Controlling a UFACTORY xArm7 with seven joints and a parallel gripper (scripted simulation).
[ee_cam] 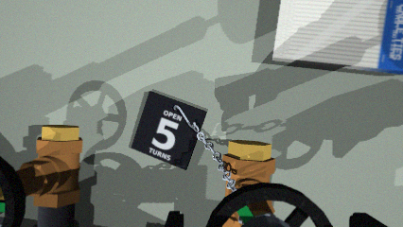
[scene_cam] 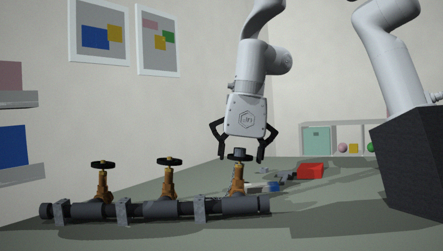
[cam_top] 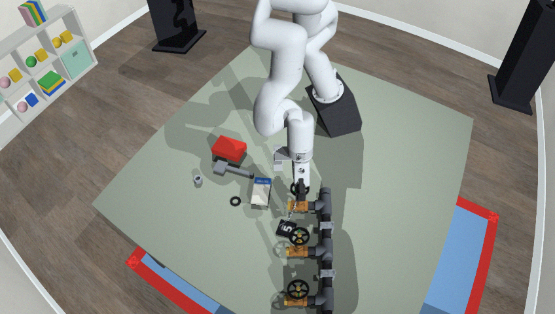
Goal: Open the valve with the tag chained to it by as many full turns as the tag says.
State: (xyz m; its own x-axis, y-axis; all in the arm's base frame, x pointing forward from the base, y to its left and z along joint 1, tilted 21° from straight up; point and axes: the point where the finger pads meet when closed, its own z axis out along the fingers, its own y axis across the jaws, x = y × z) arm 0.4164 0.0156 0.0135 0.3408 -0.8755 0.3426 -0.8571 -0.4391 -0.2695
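The grey cap lies 20 mm above my hand. From my hand the other things lie so: black washer 50 mm ahead, 230 mm to the right, 120 mm below; then blue box 10 mm behind, 150 mm to the right, 110 mm below; then black tag 100 mm ahead, 20 mm to the right, 120 mm below.
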